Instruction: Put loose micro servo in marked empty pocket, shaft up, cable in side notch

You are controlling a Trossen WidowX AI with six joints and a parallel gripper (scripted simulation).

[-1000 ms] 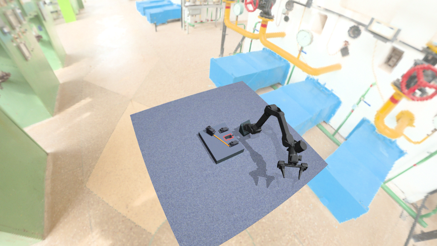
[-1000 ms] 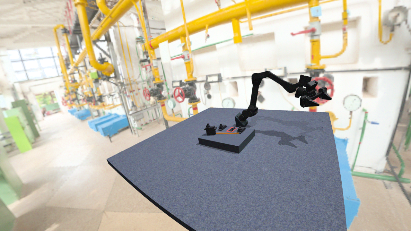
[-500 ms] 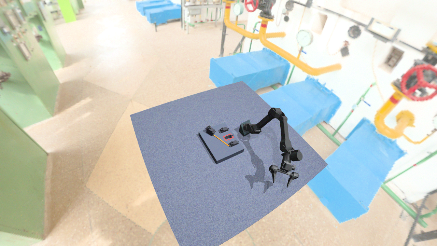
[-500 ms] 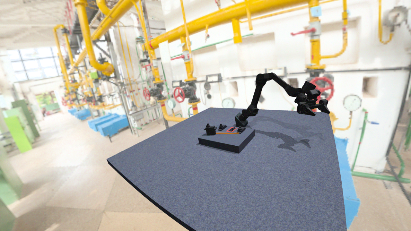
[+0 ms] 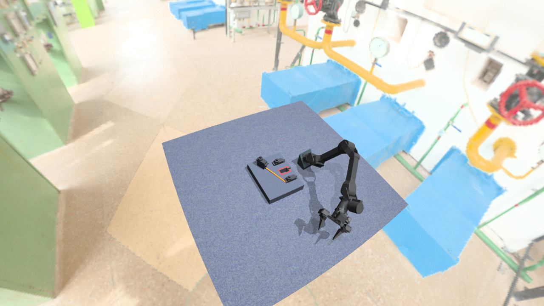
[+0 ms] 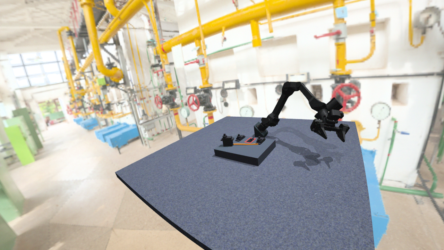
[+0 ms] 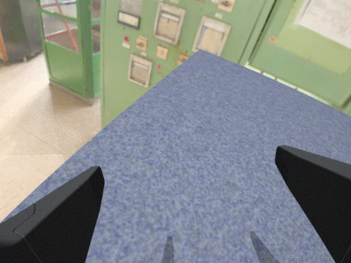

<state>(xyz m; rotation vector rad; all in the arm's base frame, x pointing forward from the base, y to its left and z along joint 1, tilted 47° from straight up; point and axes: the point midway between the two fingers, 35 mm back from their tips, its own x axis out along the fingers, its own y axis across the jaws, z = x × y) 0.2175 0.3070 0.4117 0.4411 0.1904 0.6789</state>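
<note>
My gripper tip is now 500 mm to the left of the deck, 120 mm above it and 60 mm short of it.
</note>
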